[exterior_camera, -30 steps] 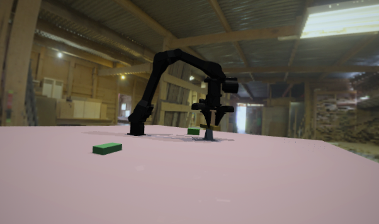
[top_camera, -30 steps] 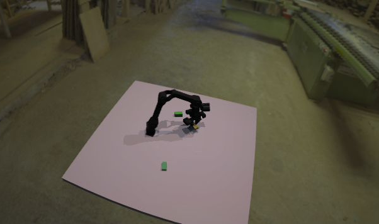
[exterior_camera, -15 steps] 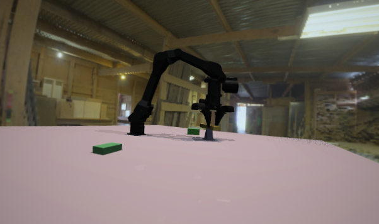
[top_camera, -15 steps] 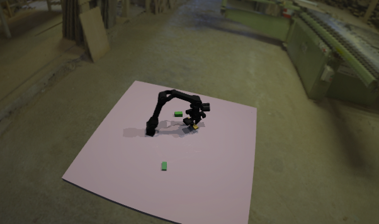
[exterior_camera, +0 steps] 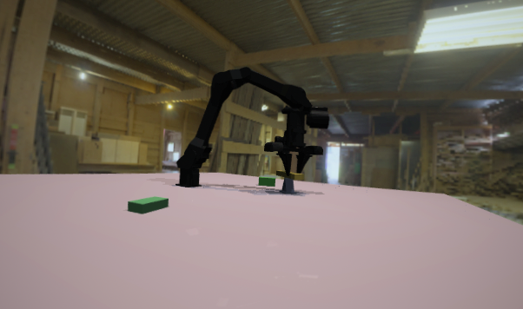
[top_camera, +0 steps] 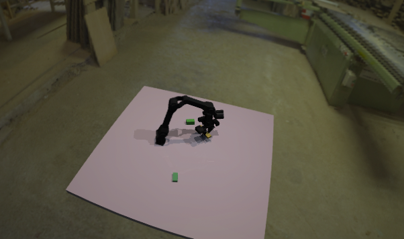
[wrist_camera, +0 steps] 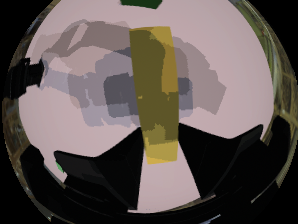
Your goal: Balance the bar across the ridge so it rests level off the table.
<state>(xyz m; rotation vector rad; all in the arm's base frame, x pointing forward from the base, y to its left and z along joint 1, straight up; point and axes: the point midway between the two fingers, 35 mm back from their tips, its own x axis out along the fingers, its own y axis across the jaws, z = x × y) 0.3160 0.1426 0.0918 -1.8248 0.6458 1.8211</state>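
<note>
My gripper tip is 2 cm to the right of the yellow bar and 2 cm past it. The rest, counted from my gripper tip: green block 42 cm to the right, 10 cm behind, 5 cm below.
</note>
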